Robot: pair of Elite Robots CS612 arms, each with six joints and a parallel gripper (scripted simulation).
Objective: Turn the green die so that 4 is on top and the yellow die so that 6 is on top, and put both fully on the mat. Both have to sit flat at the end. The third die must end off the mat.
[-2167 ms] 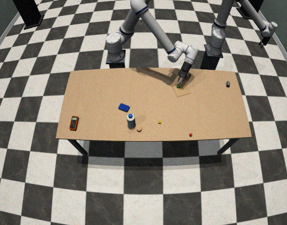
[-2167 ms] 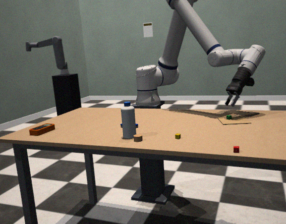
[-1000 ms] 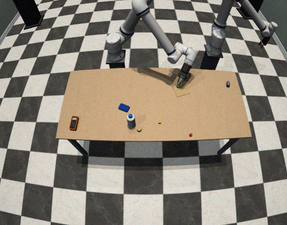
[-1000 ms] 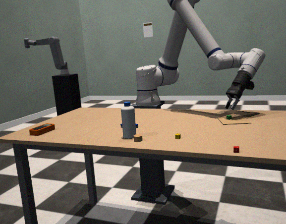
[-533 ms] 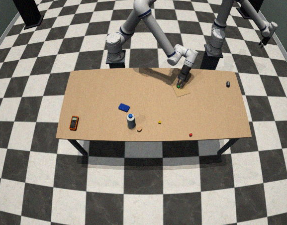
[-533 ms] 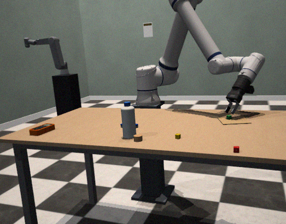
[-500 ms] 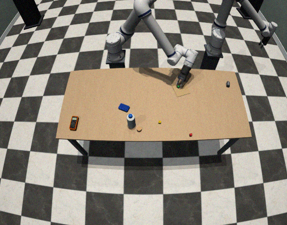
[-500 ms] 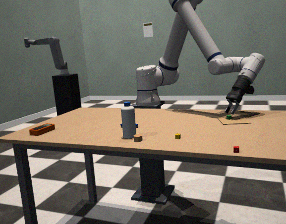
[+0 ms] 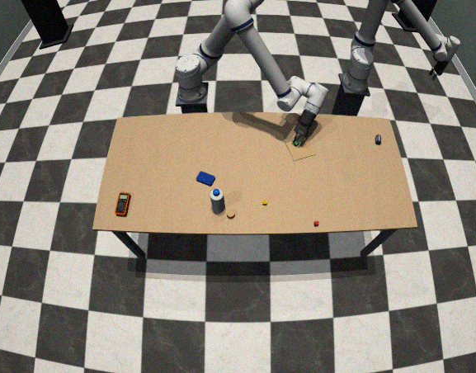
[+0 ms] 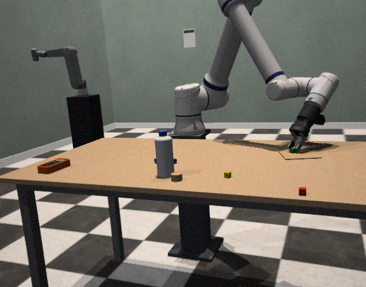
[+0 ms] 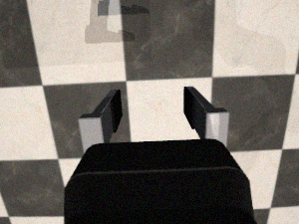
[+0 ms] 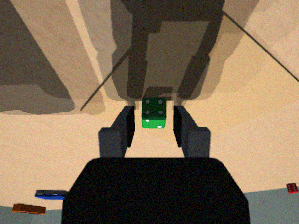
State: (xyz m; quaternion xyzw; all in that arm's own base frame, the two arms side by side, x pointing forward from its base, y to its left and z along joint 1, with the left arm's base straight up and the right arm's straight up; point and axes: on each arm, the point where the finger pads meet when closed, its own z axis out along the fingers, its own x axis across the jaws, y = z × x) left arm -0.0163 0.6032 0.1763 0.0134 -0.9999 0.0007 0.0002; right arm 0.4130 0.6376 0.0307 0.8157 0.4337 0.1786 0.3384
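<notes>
The green die is 10 mm ahead of my right hand, 10 mm to the right of it and 20 mm below it. From my right hand the other things lie so: yellow die (340 mm ahead, 240 mm to the right, 20 mm below); thin tan mat (30 mm ahead, 10 mm to the left, 30 mm below); red die (500 mm ahead, 20 mm below).
</notes>
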